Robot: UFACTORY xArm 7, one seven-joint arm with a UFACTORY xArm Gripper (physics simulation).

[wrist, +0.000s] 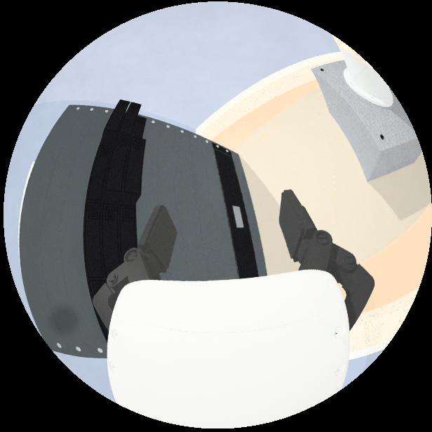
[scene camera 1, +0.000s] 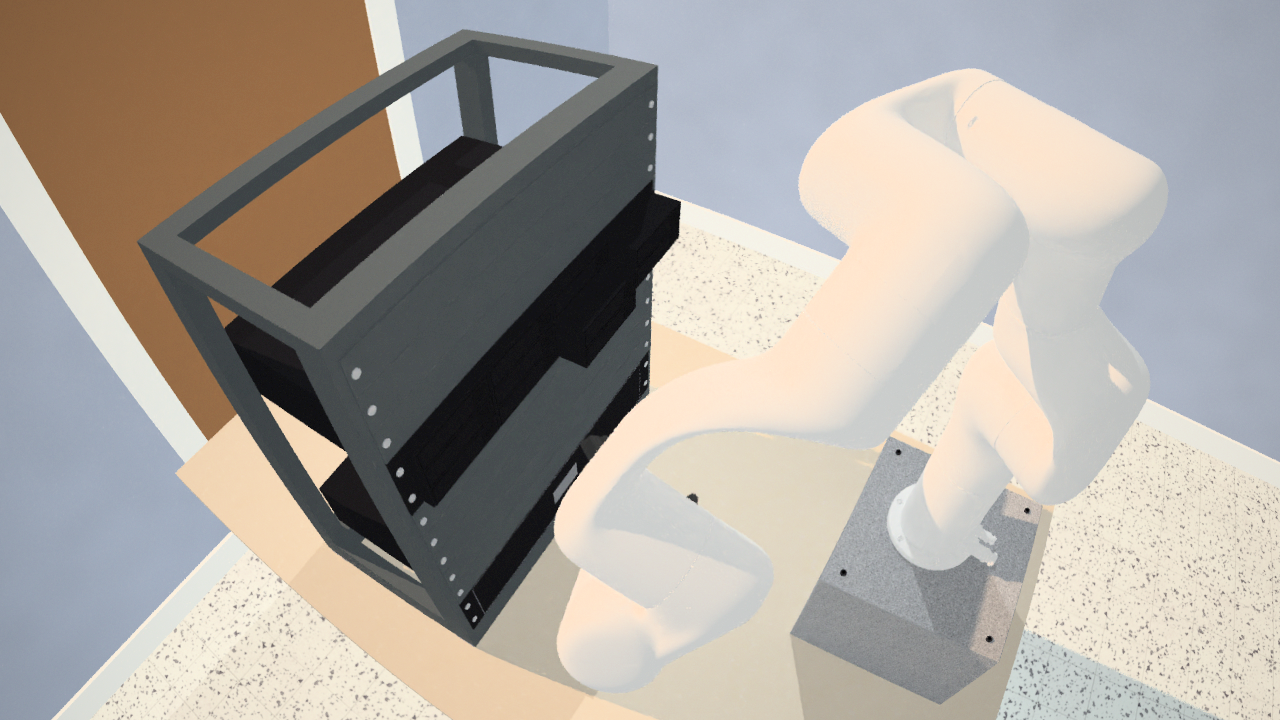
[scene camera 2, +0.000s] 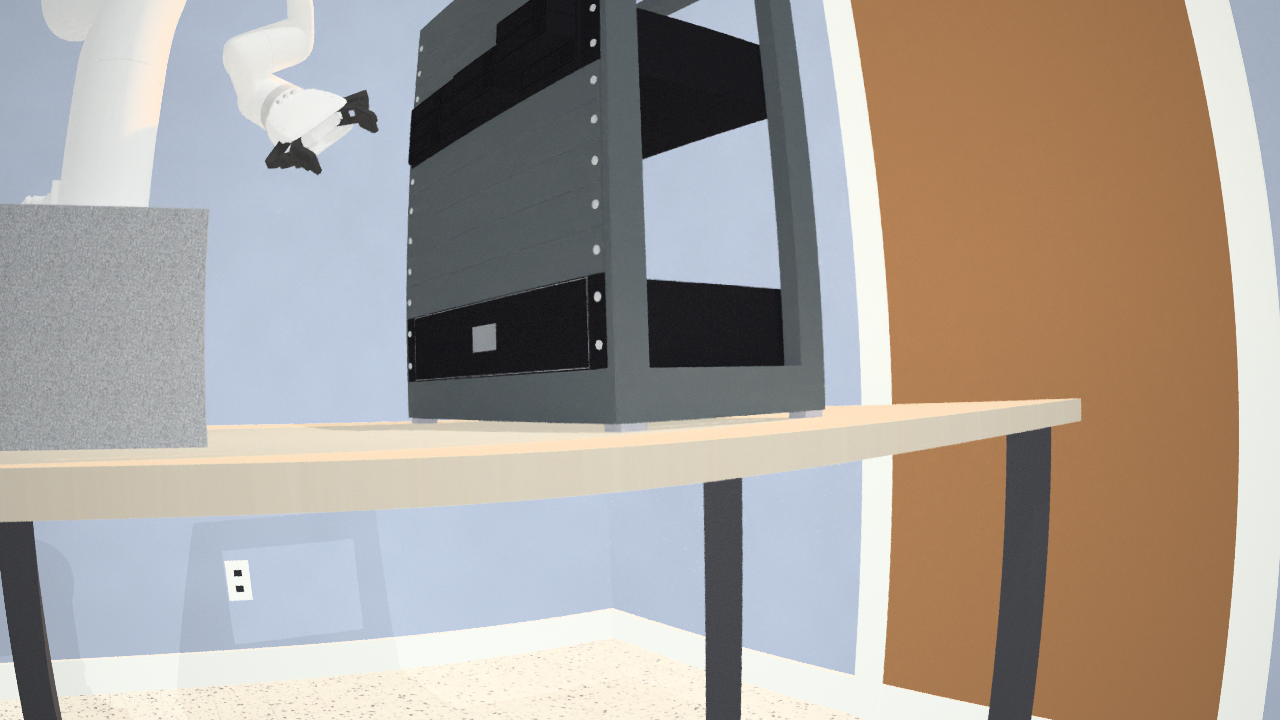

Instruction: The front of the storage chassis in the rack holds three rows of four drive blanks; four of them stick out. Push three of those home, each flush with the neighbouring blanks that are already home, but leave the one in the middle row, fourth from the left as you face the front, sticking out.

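Places are measured from the arm's base along level axes (x ahead, y left, z up), in centimetres.
Where they show: gripper, fingertip midpoint: [scene camera 1: 655, 470] [scene camera 2: 345, 143]; arm's base, origin of the base link: [scene camera 1: 932, 527] [scene camera 2: 101, 233].
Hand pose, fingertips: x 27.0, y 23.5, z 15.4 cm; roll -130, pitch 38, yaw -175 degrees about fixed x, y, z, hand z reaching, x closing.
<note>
Things, the pixels of their centre, and the offset from my fingertips. "spot": a spot on its surface instead. Level surfaces: height alone.
- black storage chassis, surface spot: [scene camera 1: 483, 402] spot: dx +13.8, dy +9.2, dz +8.2 cm
- lower blank, surface spot: [scene camera 1: 610, 324] spot: dx +13.9, dy -8.8, dz +4.8 cm
- wooden table, its level: dz -34.6 cm
The black storage chassis [scene camera 1: 483, 402] [scene camera 2: 438, 125] [wrist: 100, 245] crosses the upper part of the grey rack [scene camera 1: 447, 259] [scene camera 2: 505, 205] [wrist: 190, 200]. At its right end, a blank [scene camera 1: 660, 234] [wrist: 135, 117] juts well past the front. Nearer the middle, a lower blank [scene camera 1: 610, 324] [wrist: 134, 172] also sticks out, apparently bottom row, third from the left. The black faces blend, so the rows of the other protruding blanks cannot be told surely. My gripper [scene camera 2: 344, 147] [wrist: 224, 211] is open and empty, in front of the rack and apart from it, below the chassis's level. The arm mostly hides it in scene camera 1.
A black lower unit [scene camera 2: 537, 331] [wrist: 226, 185] with a light label sits near the rack's foot. The rack stands on a wooden table [scene camera 1: 295, 537] [scene camera 2: 939, 416]. The arm's grey pedestal [scene camera 1: 895, 617] [scene camera 2: 98, 331] [wrist: 395, 160] stands before it. The bent white arm [scene camera 1: 850, 295] spans between them.
</note>
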